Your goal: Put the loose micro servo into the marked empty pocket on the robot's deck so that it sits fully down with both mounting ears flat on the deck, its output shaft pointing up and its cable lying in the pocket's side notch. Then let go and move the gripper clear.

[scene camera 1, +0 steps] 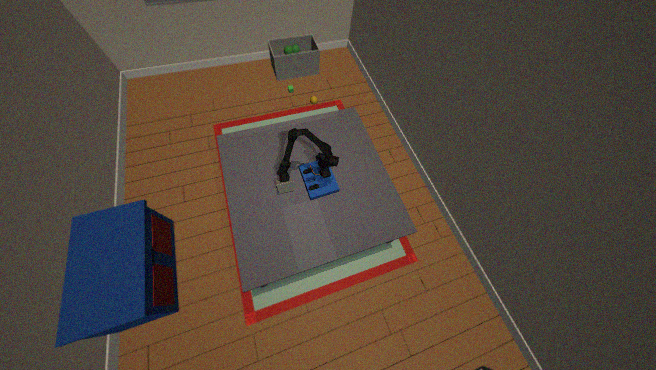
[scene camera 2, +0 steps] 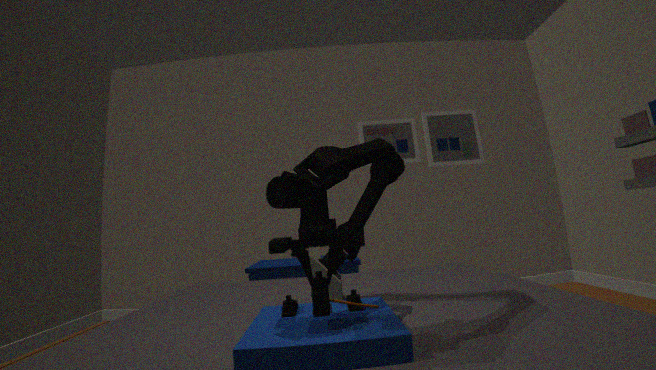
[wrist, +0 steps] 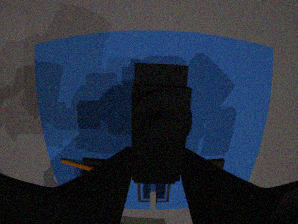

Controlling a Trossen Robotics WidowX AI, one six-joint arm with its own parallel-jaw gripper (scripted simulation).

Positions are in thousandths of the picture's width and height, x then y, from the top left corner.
Labels:
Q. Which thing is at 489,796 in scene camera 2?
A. A micro servo.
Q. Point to a micro servo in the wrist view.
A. At 542,533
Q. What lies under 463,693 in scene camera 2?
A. My gripper.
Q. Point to a blue robot deck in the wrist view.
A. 284,377

